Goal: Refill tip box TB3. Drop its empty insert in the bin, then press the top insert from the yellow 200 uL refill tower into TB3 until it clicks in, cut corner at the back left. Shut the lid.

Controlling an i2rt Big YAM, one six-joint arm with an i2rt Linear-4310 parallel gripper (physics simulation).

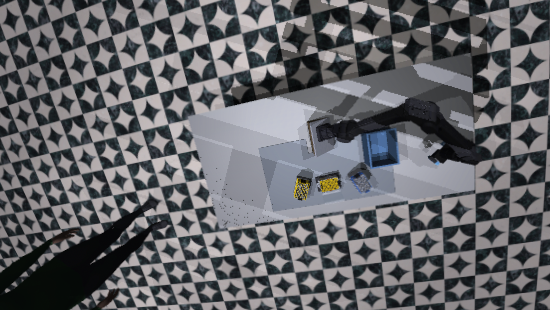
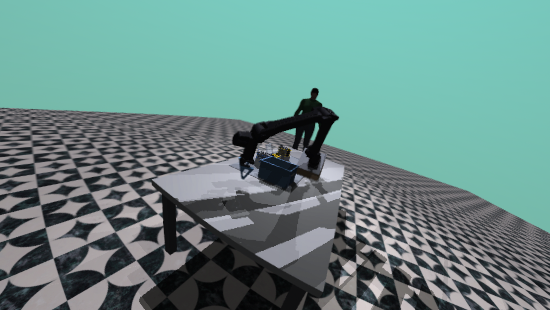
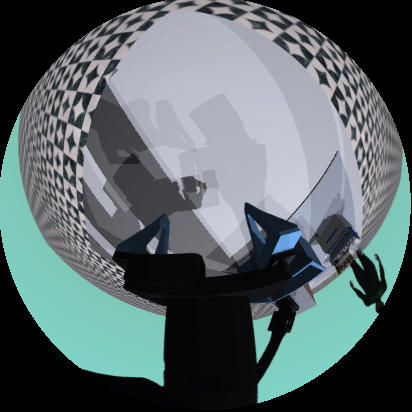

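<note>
My gripper [image 1: 433,155] [image 2: 245,172] [image 3: 204,211] is open, with nothing between its blue fingers. It hangs above the table, on the arm-base side of the blue bin [image 1: 369,150] [image 2: 276,175], away from the tip boxes. A yellow rack [image 1: 302,188] stands at the left of the grey mat. A yellow-topped box [image 1: 329,184] stands in the middle. A grey rack with blue edges [image 1: 361,181] [image 3: 344,242] stands at the right. The frames are too small to tell which is TB3 or the refill tower, or to show the lids, inserts and cut corners.
The arm base stands on a pale block with a brown edge [image 1: 311,137] [image 2: 309,174]. The bin stands between the gripper and that base. The grey mat [image 1: 280,170] lies under the racks. The table [image 1: 225,130] [image 2: 195,182] has shadows across it. A person stands beyond it.
</note>
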